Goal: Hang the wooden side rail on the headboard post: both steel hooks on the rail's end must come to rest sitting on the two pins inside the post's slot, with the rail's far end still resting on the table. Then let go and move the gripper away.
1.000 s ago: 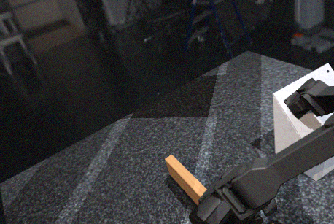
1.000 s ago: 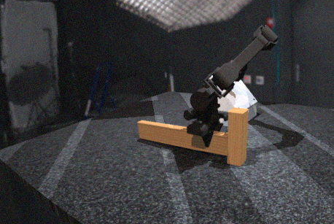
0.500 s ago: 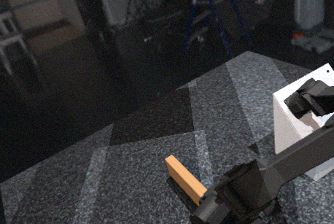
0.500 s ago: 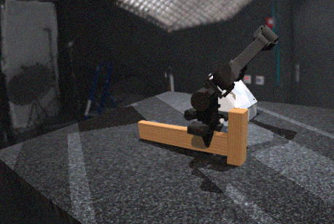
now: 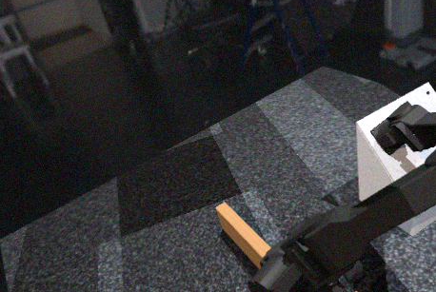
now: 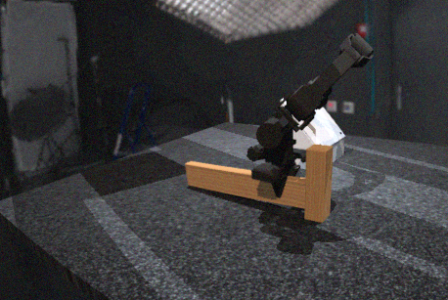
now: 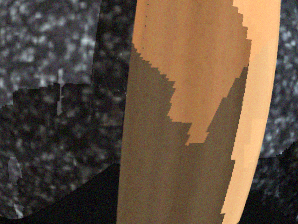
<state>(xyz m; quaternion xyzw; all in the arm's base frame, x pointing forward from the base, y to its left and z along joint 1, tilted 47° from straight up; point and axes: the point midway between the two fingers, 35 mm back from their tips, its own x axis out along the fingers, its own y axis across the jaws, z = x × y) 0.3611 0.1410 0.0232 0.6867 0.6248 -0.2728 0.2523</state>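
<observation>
Right now the wooden headboard post is 100 mm to the left of my gripper tip and 40 mm above it.
</observation>
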